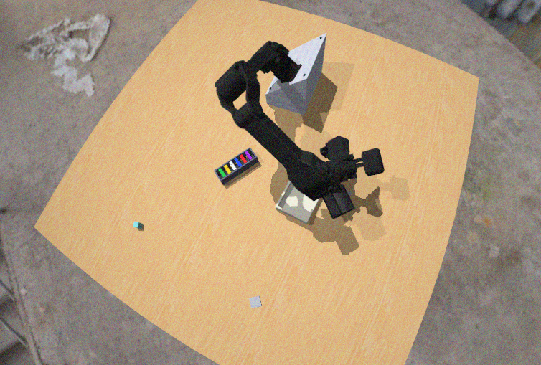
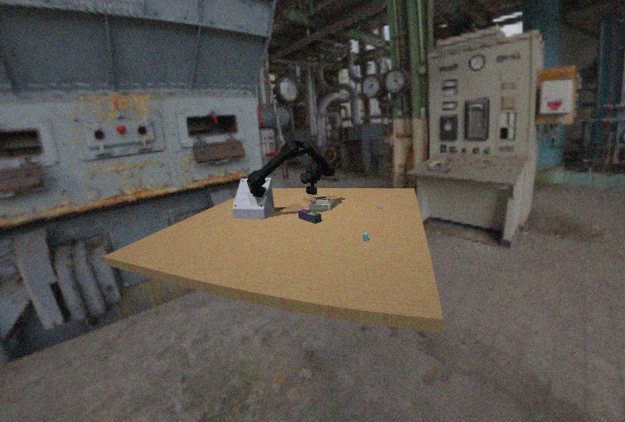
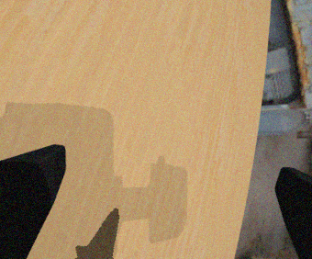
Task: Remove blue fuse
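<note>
My gripper tip is now 340 mm to the left of the blue fuse, 150 mm short of it and 70 mm above it. Round my gripper tip: grey cube: 80 mm below, 80 mm ahead, 10 mm to the right; then purple fuse: 320 mm to the right, 120 mm ahead, 70 mm below; then white tray: 150 mm ahead, 130 mm to the right, 90 mm below.
</note>
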